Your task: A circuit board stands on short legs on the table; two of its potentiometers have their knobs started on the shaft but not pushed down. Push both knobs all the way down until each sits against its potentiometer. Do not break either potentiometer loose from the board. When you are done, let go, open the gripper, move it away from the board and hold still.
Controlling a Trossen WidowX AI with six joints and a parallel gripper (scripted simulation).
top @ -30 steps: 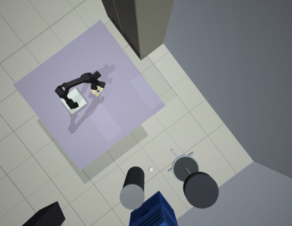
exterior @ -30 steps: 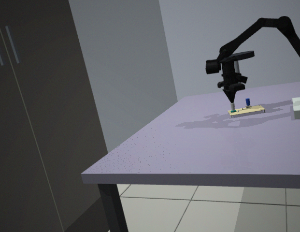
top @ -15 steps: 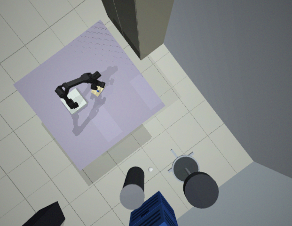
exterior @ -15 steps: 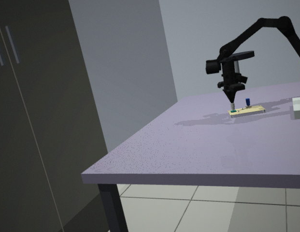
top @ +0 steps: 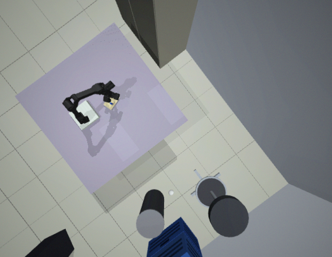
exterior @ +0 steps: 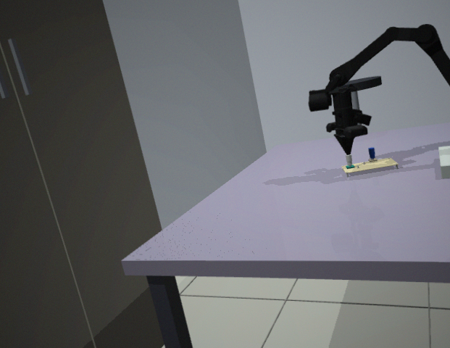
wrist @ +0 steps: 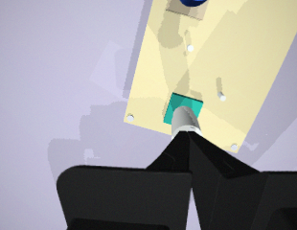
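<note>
The grey knob lies 1 cm below my gripper tip. The rest, counted from my gripper tip: blue knob 6 cm behind, 5 cm to the right, 2 cm below.
</note>
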